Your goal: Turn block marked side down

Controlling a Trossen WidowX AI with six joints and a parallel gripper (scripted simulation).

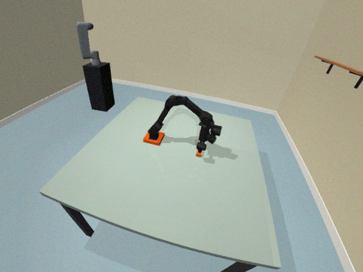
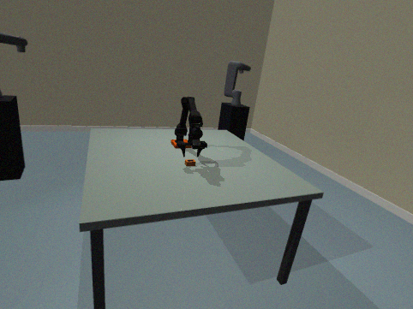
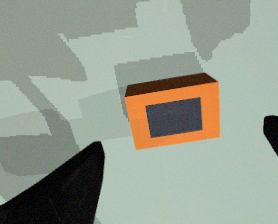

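Right now my gripper tip is 3 cm above the orange block.
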